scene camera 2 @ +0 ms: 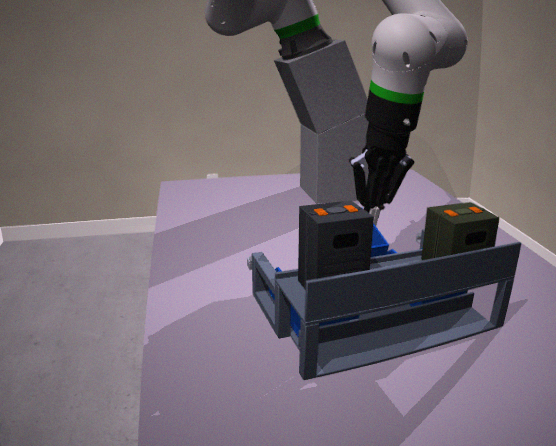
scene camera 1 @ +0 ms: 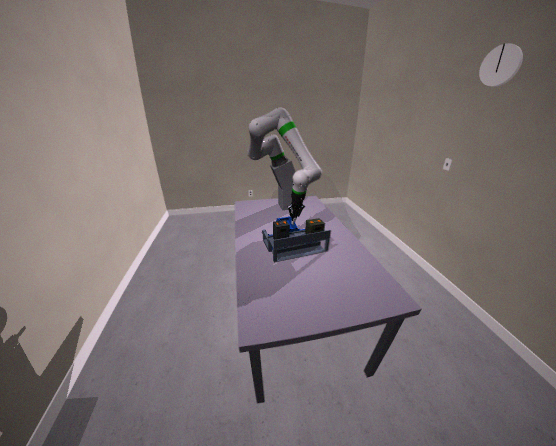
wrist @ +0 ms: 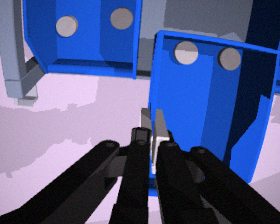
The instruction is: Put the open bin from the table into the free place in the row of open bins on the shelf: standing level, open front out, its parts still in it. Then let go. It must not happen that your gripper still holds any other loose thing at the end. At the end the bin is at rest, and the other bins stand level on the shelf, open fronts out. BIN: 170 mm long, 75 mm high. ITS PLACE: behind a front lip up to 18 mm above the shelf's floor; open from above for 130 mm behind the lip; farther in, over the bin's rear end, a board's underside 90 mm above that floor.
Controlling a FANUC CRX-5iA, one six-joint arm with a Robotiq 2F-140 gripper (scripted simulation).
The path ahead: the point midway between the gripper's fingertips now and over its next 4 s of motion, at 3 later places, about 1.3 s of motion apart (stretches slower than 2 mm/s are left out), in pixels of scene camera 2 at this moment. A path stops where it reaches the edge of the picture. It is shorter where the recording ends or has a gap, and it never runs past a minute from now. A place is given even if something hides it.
My gripper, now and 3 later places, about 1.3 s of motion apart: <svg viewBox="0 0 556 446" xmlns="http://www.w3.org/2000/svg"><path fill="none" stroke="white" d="M366 232L371 236L371 239L370 244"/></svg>
